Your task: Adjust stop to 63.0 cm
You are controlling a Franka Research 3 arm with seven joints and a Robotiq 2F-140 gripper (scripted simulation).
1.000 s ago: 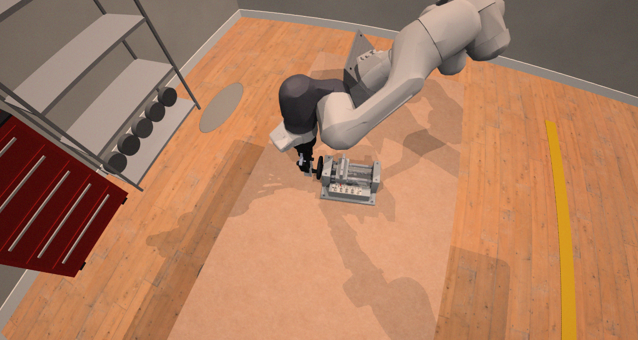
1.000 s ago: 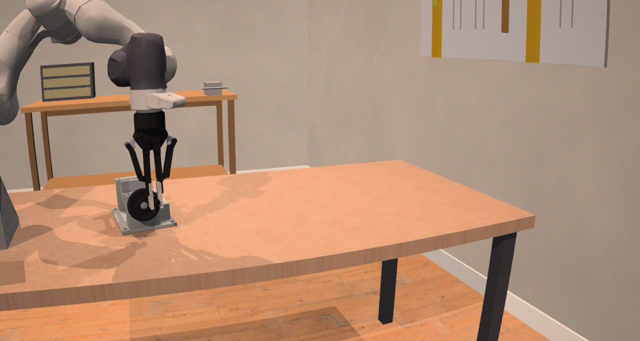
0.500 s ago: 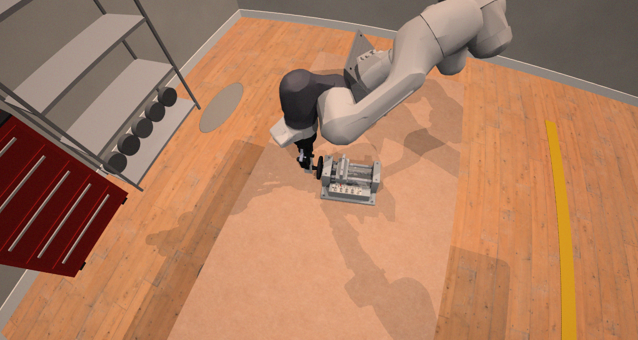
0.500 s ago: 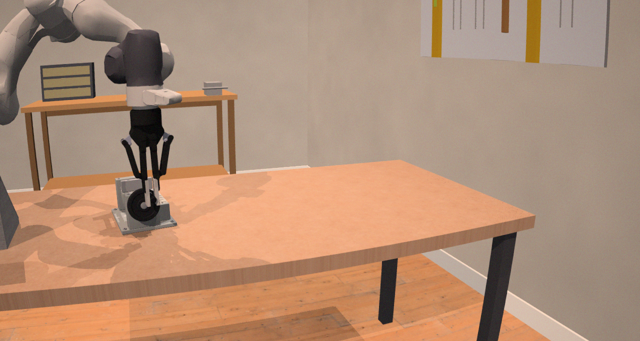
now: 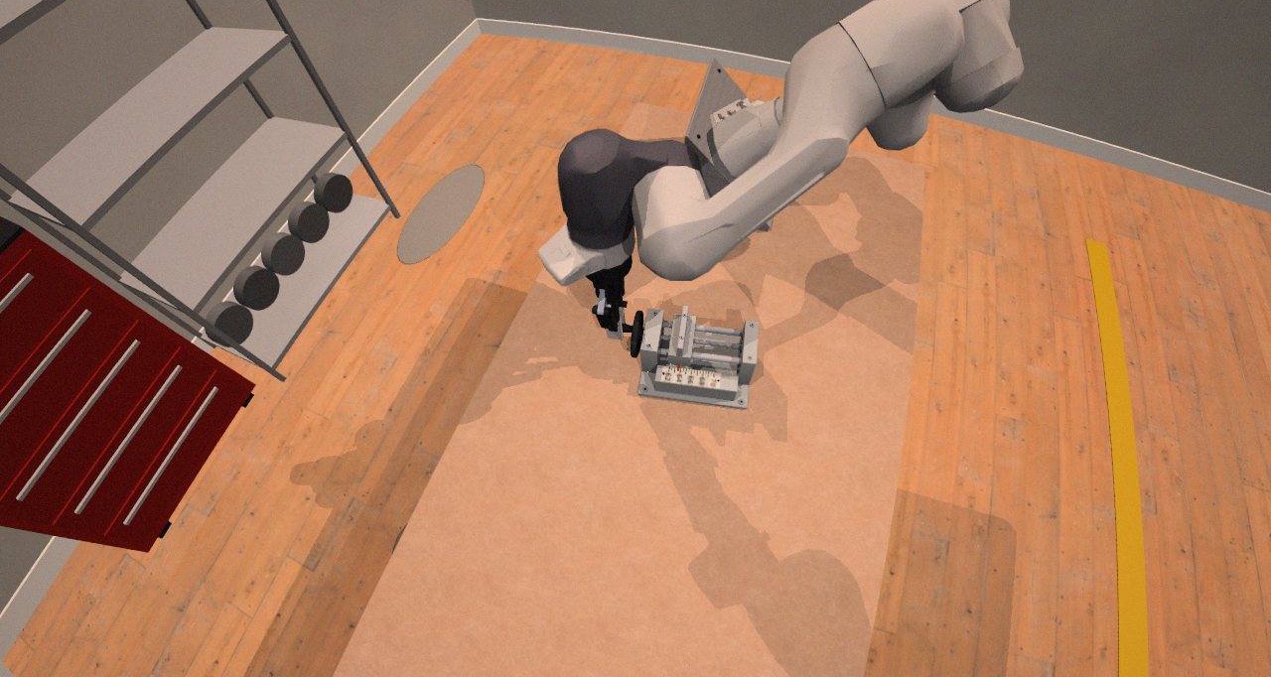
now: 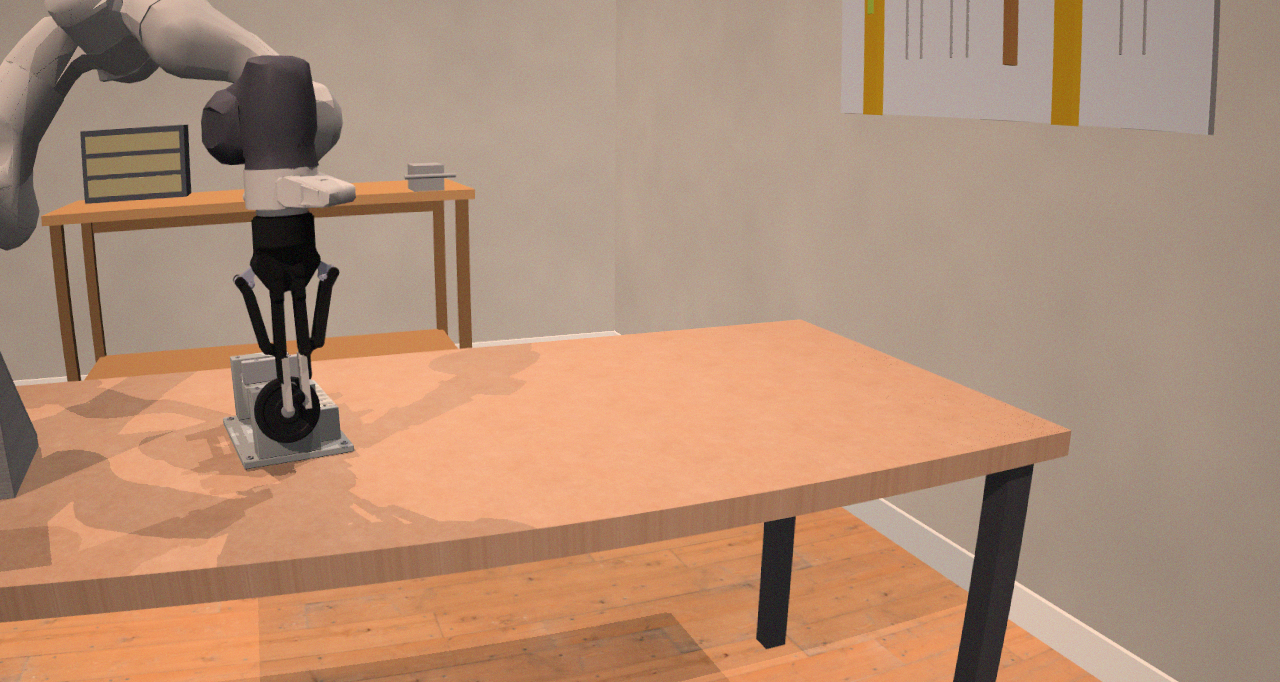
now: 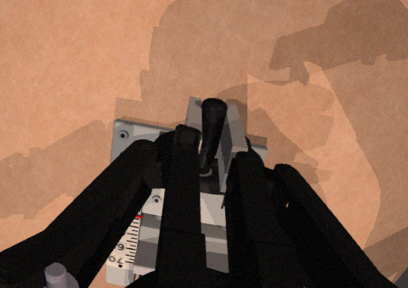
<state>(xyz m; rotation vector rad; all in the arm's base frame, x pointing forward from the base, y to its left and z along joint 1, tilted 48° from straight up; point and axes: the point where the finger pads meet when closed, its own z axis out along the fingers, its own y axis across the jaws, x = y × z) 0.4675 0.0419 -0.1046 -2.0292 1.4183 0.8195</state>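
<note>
My gripper is now 2 cm to the right of the black handwheel, 2 cm above it and 1 cm past it. The rest, counted from my hand: sliding stop 11 cm to the left, 3 cm below, 3 cm behind.
</note>
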